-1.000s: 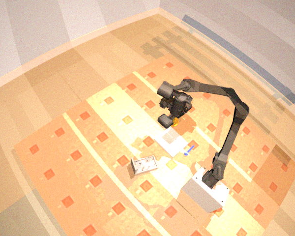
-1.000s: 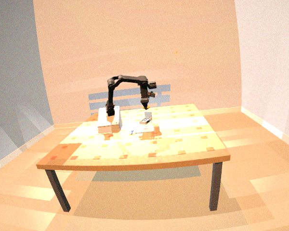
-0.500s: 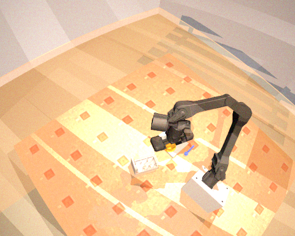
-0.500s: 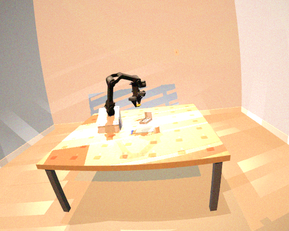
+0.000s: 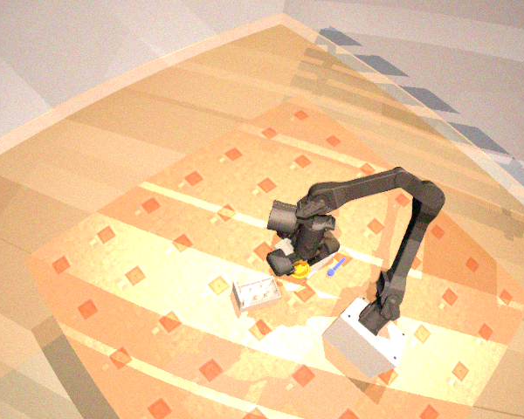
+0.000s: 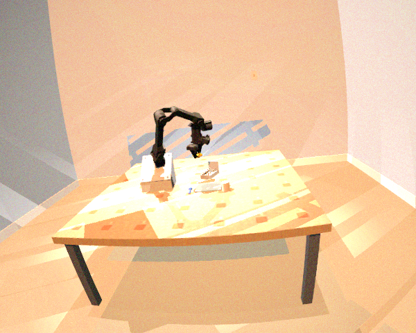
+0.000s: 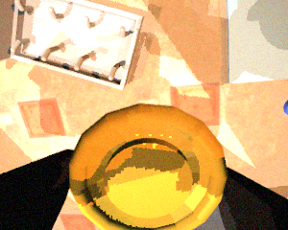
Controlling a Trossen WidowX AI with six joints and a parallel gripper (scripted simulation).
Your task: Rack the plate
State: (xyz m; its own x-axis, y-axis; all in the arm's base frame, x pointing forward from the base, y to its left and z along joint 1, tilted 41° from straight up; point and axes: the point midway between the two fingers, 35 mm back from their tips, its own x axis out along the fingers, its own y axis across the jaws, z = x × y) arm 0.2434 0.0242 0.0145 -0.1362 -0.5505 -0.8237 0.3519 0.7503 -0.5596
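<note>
The dish rack is 130 mm below my gripper tip, 70 mm to the left of it and 60 mm ahead of it. Round my gripper tip: yellow plate: 10 mm above.
</note>
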